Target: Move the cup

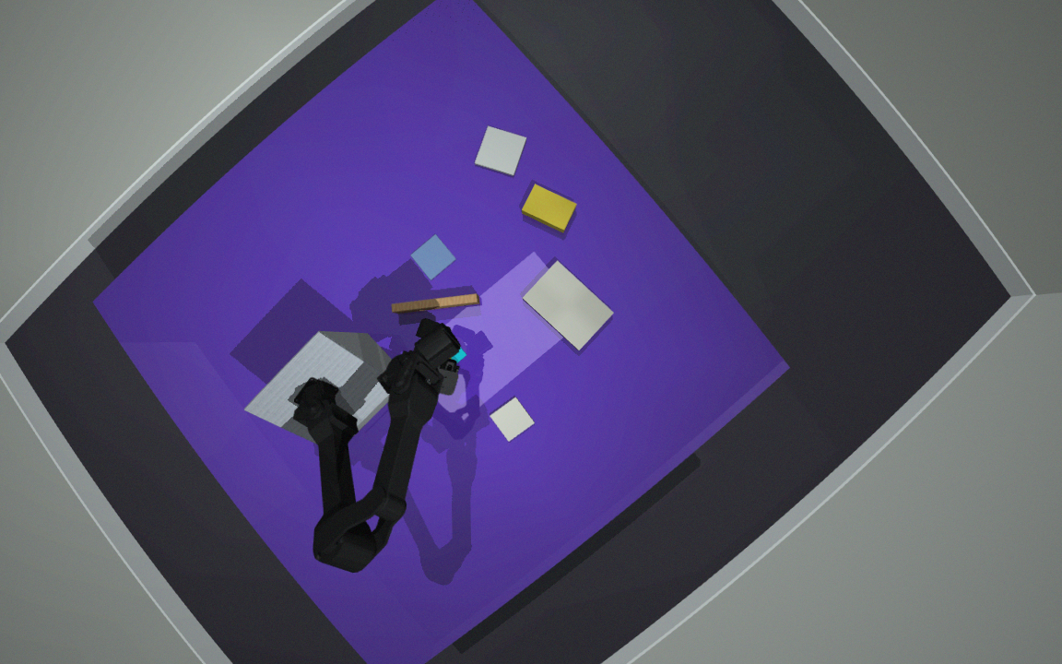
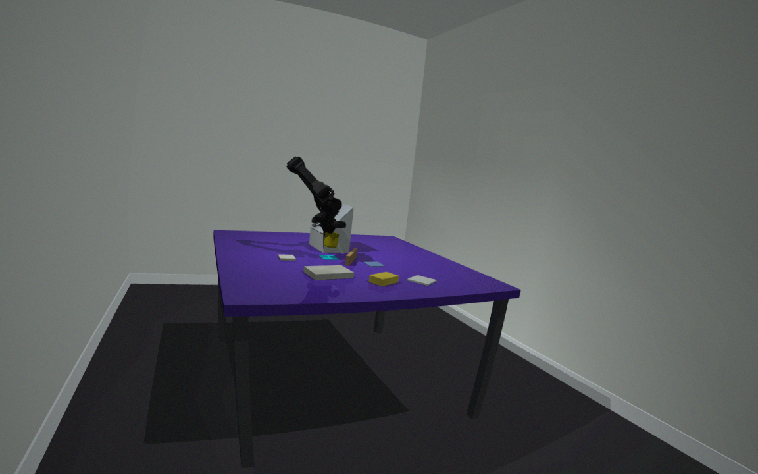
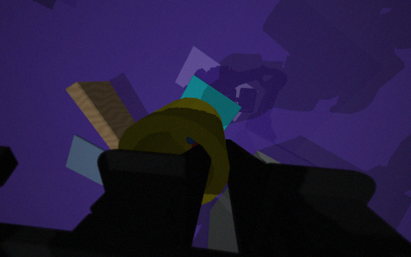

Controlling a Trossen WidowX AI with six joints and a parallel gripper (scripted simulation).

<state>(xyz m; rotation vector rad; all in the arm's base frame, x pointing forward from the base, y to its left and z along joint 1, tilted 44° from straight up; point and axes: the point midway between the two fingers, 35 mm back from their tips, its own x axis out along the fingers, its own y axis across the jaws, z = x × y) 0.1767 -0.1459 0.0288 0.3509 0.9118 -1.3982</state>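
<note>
Right now the teal pad is 2 cm ahead of my gripper tip, 1 cm to the left of it and 10 cm below it. From my gripper tip the other things lie so: yellow cup: 2 cm ahead, 1 cm to the left; small marble: 2 cm ahead, 3 cm to the left, 2 cm below; wooden bar: 10 cm ahead, 9 cm to the left, 8 cm below.
</note>
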